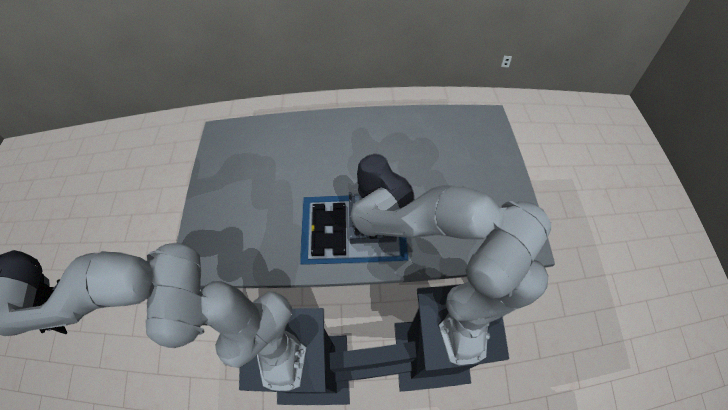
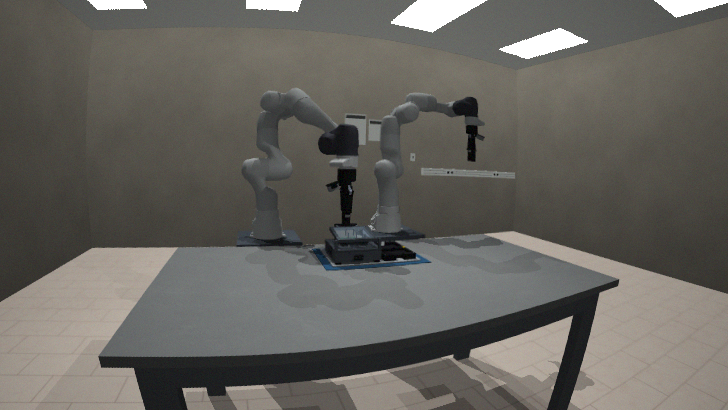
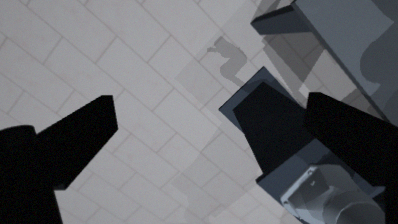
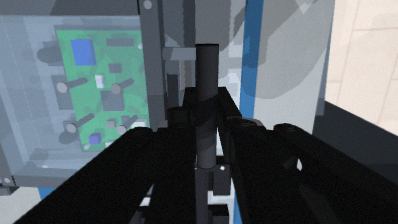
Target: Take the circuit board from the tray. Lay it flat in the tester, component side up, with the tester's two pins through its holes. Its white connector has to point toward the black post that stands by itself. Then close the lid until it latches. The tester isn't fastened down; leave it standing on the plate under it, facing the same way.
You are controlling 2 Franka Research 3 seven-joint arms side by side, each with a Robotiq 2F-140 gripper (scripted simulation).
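Image 3 shows my left gripper (image 3: 210, 111); the tester is out of frame in image 3. Image 4 shows my right gripper (image 4: 205, 103) and the tester (image 4: 180, 73). Image 1 shows a black tray (image 1: 320, 218).
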